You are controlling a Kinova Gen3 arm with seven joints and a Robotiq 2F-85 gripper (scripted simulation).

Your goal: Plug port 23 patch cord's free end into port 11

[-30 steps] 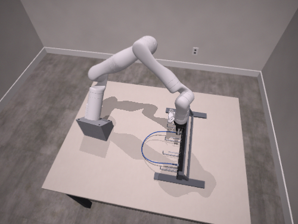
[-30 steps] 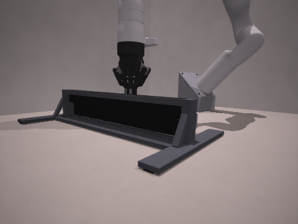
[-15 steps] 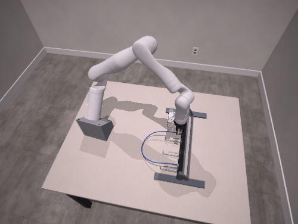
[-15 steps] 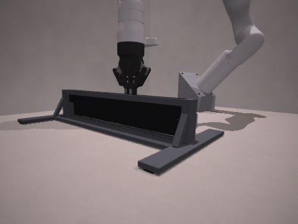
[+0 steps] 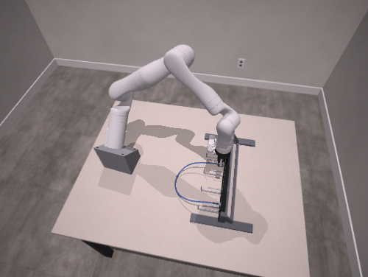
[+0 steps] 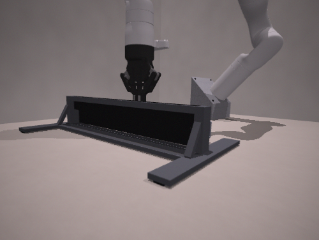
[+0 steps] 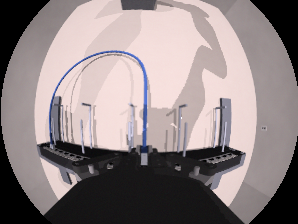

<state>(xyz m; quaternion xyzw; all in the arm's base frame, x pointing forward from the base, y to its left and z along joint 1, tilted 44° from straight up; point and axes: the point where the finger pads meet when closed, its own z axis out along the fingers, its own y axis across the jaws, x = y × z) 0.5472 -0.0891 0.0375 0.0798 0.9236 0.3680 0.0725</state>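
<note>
Right now my hand is 1 cm short of the plug and 1 cm above it.
</note>
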